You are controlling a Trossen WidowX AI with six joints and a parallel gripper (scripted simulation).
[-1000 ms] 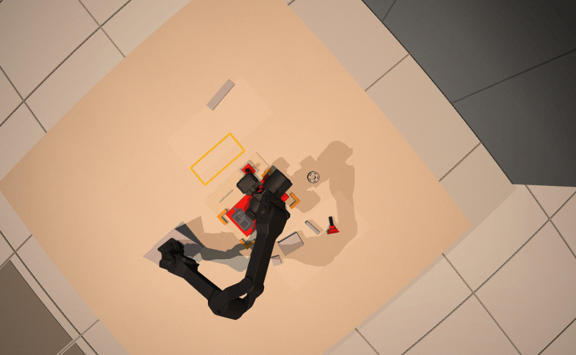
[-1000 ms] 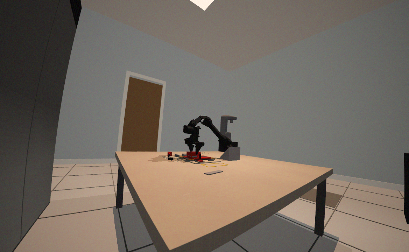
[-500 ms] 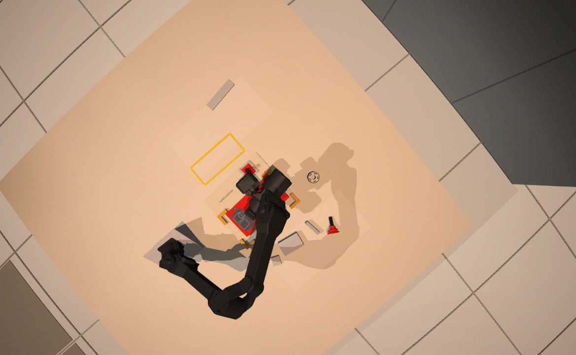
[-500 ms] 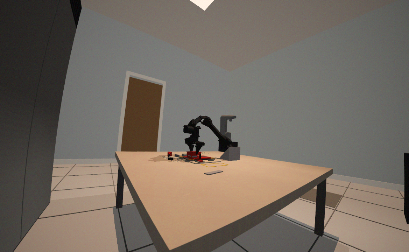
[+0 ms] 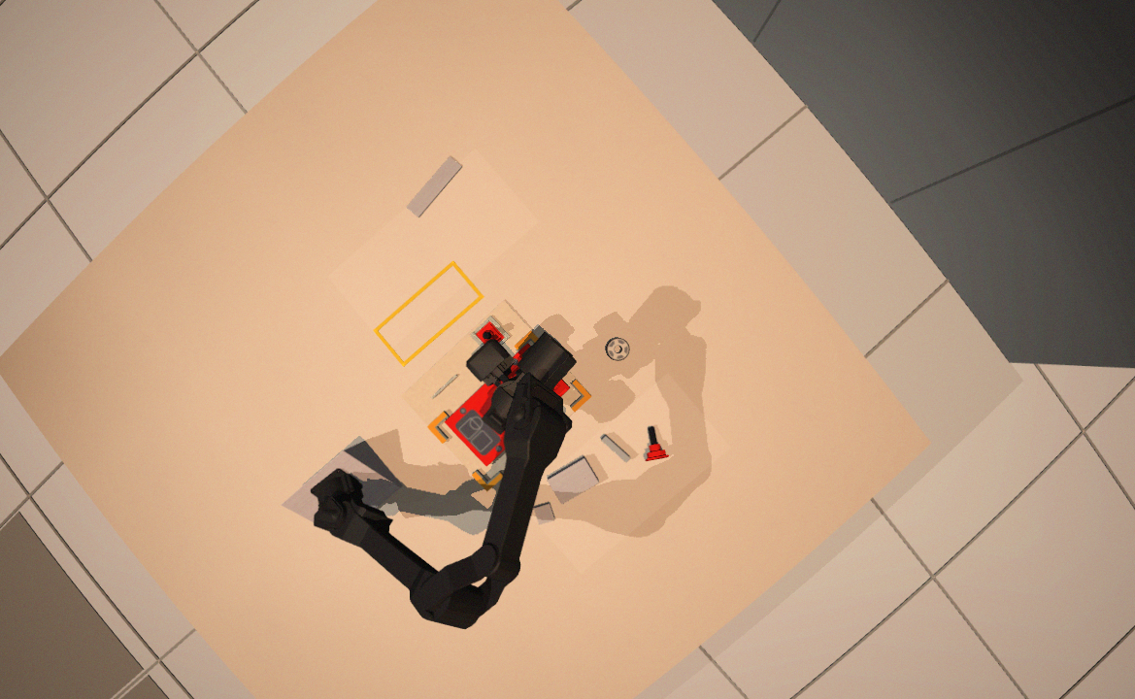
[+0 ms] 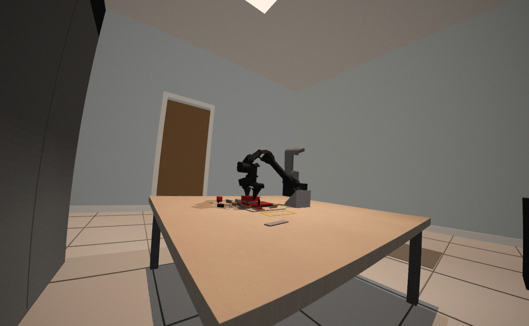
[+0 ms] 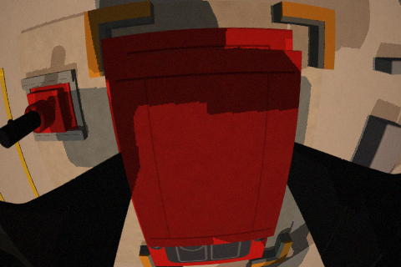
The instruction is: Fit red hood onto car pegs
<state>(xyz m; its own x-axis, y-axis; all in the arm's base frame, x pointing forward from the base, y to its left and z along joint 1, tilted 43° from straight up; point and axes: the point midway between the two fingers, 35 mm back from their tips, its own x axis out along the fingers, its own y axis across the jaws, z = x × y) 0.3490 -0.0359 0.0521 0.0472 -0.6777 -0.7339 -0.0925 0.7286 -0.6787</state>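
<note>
Now: gripper tip 3 cm above the grey engine block. The rest, counted from my gripper tip: grey bar: 38 cm to the left, 9 cm ahead, 5 cm below; then red hood: 1 cm above.
</note>
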